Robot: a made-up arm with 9 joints.
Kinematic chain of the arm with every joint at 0, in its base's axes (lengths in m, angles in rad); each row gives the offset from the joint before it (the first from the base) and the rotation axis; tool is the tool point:
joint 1: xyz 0.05 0 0.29 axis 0.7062 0.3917 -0.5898
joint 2: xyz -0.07 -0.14 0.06 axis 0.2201 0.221 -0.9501
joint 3: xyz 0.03 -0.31 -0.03 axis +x
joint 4: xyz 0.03 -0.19 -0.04 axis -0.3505 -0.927 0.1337
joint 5: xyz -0.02 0.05 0 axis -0.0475 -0.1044 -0.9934
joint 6: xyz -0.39 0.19 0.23 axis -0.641 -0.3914 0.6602
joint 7: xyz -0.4 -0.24 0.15 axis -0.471 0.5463 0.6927
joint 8: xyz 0 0.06 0.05 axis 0.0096 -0.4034 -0.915
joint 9: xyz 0.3 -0.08 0 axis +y
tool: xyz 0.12 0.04 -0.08
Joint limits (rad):
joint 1: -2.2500..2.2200
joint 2: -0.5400..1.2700
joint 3: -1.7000..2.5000
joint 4: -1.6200..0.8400
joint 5: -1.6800..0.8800
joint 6: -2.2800..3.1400
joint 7: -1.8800..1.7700
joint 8: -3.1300..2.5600
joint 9: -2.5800..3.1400
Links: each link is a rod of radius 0.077 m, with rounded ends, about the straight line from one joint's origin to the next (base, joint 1, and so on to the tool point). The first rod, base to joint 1, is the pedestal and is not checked.
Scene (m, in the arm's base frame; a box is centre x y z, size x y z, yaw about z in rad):
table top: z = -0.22
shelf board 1: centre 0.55 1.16 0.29 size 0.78 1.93 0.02 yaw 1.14
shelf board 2: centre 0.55 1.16 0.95 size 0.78 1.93 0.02 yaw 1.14
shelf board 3: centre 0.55 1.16 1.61 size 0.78 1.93 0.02 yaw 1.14
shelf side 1: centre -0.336 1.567 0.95 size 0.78 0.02 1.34 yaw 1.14
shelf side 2: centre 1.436 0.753 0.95 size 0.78 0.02 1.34 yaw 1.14
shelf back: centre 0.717 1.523 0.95 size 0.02 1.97 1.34 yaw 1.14
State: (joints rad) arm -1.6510 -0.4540 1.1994 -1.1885 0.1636 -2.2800 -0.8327 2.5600 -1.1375
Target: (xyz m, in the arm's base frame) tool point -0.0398 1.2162 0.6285
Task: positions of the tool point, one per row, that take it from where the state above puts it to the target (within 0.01 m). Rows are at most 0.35 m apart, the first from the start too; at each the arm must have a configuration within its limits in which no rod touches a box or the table.
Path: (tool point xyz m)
1: 0.5692 0.9673 1.2755
2: 0.5061 0.8442 1.2789
3: 0.4585 0.7031 1.2683
4: 0.4156 0.5484 1.2501
5: 0.1619 0.7250 1.1118
6: -0.0591 0.8199 0.8924
7: -0.2167 0.8313 0.6285
8: -0.1921 0.9648 0.6657
9: -0.1334 1.0967 0.6687
10: -0.0398 1.2162 0.6285

